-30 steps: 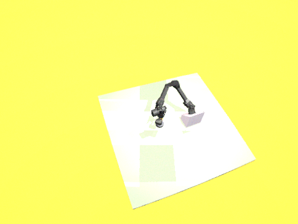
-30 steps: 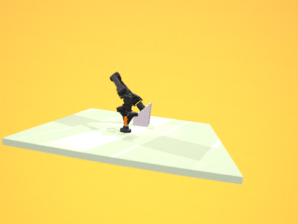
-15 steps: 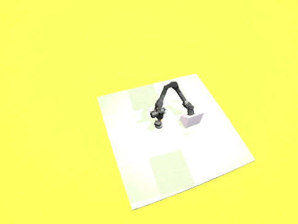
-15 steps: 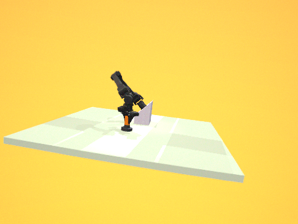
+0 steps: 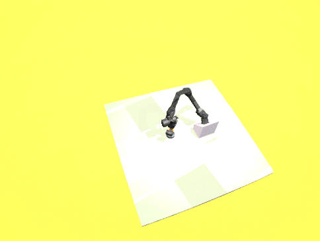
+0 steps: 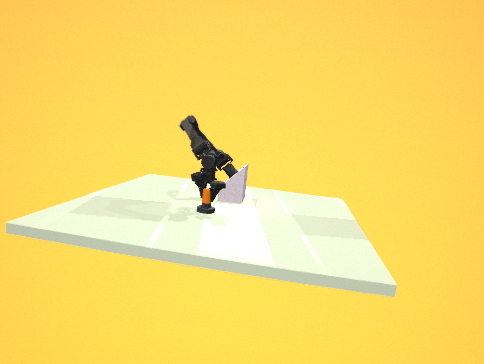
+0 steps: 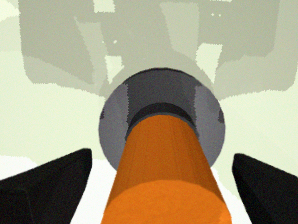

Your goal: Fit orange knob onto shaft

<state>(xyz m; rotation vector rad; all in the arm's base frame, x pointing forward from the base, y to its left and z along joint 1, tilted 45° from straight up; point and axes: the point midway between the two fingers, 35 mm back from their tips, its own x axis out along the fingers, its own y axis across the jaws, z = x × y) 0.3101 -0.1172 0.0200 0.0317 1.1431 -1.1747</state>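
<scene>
Now: the dark round pedestal 2 cm below my gripper tip. The rest, counted from my gripper tip: orange knob: 3 cm above.
</scene>
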